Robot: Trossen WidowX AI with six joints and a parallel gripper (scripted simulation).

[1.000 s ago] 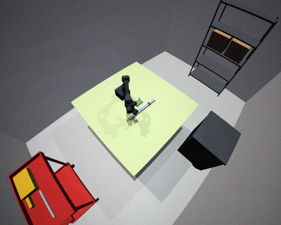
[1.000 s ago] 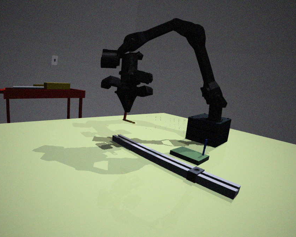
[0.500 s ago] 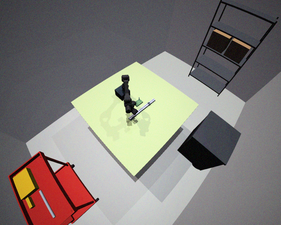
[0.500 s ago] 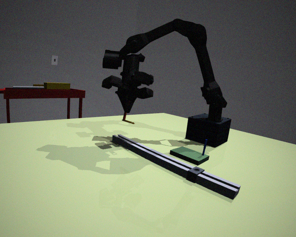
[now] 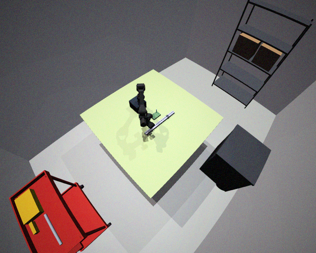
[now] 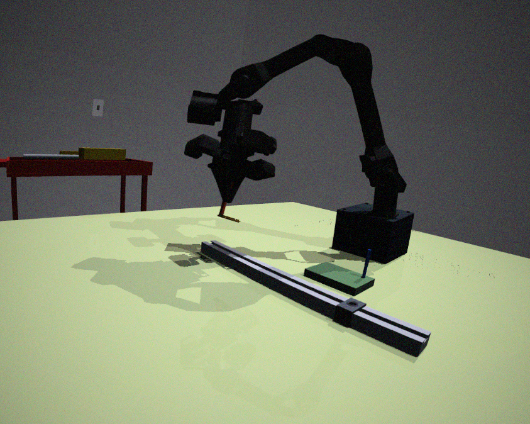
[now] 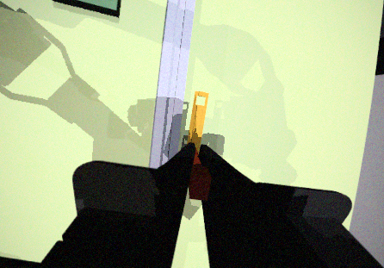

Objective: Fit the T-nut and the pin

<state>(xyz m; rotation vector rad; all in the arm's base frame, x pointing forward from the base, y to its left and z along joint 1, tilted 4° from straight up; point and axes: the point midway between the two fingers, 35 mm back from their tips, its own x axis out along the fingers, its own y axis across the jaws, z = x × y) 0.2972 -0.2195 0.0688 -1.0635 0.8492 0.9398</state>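
My gripper tip is 2 cm to the right of the brass T-nut. Round my gripper tip: green tray 23 cm to the left, 11 cm below, 9 cm behind; then blue pin 25 cm to the left, 10 cm behind, 9 cm below.
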